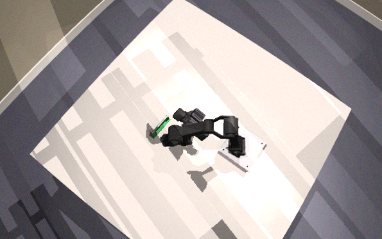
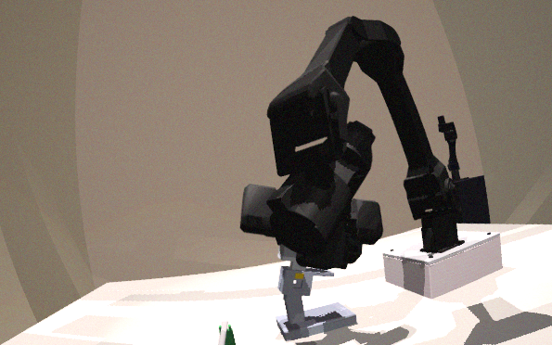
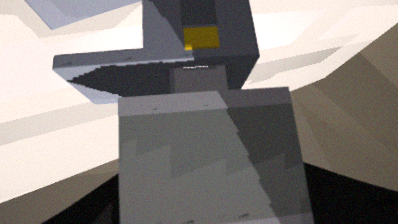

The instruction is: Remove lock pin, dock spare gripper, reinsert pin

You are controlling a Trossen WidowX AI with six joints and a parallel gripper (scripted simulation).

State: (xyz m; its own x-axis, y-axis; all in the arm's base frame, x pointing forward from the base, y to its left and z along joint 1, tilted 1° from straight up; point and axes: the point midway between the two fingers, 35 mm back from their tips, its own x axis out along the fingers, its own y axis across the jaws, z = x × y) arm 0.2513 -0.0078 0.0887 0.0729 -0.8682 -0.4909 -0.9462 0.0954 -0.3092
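My gripper tip is 15 cm short of the green stand, 12 cm to the right of it and 11 cm above it. From my gripper tip the other things lie so: spare gripper 1 cm to the left; grey mount 1 cm ahead, 2 cm to the left, 8 cm below.
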